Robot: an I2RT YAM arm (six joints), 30 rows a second.
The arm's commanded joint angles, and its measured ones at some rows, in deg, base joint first. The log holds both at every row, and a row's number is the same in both.
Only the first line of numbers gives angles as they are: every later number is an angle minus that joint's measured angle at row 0.
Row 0, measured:
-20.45, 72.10, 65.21, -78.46, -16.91, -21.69
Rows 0 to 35, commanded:
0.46, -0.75, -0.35, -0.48, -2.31, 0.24
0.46, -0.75, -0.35, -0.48, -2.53, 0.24
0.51, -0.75, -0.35, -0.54, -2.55, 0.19
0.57, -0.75, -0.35, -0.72, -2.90, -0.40
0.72, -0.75, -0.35, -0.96, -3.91, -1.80
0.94, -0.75, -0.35, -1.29, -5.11, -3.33
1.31, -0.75, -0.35, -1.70, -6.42, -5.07
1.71, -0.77, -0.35, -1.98, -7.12, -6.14
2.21, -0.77, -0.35, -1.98, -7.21, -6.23
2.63, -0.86, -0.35, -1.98, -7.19, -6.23
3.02, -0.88, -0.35, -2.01, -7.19, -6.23
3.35, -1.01, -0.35, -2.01, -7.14, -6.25
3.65, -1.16, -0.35, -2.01, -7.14, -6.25
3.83, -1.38, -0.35, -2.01, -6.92, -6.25
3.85, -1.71, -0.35, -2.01, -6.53, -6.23
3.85, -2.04, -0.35, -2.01, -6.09, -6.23
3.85, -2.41, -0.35, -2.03, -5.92, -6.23
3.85, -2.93, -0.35, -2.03, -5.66, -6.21
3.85, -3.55, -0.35, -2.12, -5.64, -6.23
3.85, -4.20, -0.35, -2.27, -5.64, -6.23
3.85, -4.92, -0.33, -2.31, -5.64, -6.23
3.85, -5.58, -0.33, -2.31, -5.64, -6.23
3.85, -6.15, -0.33, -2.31, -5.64, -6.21
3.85, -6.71, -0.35, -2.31, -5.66, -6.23
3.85, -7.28, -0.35, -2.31, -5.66, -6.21
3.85, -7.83, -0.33, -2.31, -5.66, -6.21
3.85, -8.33, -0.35, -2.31, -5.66, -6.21
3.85, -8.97, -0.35, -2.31, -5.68, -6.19
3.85, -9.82, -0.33, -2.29, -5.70, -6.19
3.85, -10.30, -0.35, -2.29, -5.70, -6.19
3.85, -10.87, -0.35, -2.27, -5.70, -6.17
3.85, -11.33, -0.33, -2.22, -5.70, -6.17
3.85, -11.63, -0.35, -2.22, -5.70, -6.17
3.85, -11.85, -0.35, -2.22, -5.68, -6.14
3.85, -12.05, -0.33, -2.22, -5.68, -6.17
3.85, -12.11, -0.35, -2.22, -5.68, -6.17
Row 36, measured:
3.59, -11.06, -0.02, -2.33, -5.55, -5.20
